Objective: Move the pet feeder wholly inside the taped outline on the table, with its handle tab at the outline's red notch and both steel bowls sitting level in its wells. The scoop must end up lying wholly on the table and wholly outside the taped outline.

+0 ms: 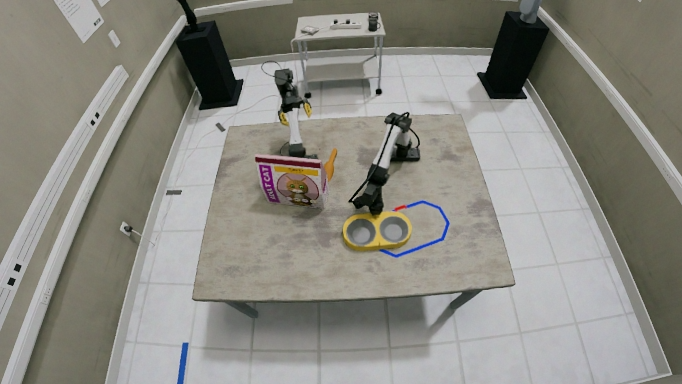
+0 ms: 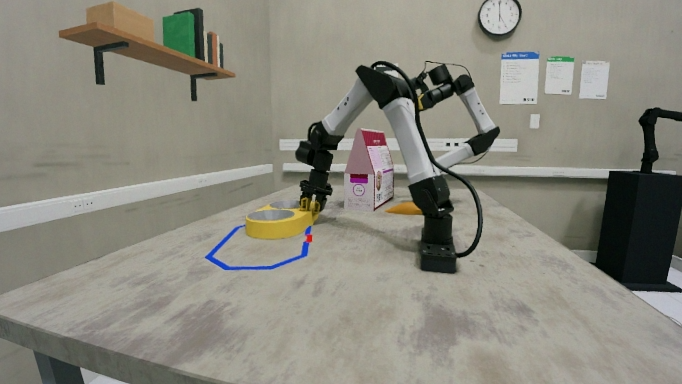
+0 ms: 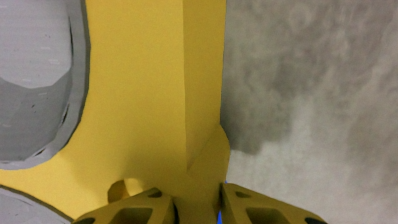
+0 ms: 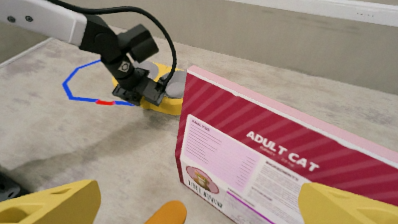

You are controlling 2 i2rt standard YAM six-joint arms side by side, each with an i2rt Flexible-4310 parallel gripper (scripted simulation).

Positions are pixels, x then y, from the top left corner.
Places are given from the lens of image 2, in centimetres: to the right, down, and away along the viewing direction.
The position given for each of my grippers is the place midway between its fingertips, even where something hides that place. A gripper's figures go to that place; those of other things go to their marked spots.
my left gripper (image 2: 309,215): -10, 7, 92
yellow pet feeder (image 2: 301,220): -11, 8, 84
cat food box (image 2: 369,175): 11, -6, 108
The marked spots on the yellow pet feeder and the cat food box are 36 cm apart.
